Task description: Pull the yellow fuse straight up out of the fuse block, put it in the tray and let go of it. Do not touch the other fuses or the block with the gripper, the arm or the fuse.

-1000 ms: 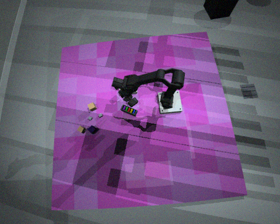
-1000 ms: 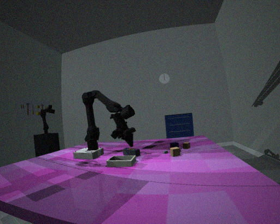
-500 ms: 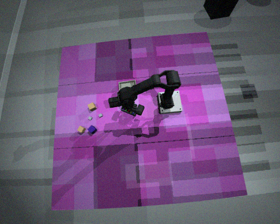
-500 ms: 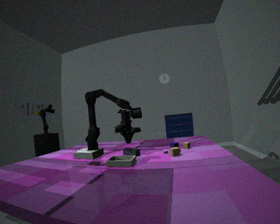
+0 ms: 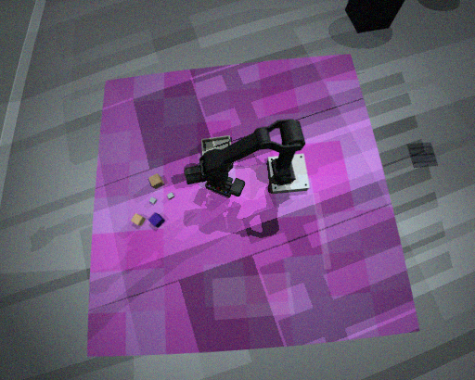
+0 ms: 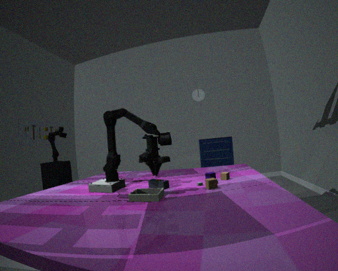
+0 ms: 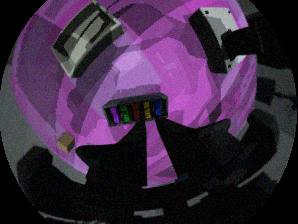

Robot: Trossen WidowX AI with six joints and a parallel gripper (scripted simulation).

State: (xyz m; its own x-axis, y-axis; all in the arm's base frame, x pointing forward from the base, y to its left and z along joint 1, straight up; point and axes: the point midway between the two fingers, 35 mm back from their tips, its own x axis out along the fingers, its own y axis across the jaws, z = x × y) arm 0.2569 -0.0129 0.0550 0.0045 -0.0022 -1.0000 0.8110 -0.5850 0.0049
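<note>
My gripper tip is now 4 cm above the yellow fuse. Also, from my gripper tip: white tray 19 cm to the right, 6 cm below, 1 cm behind.
</note>
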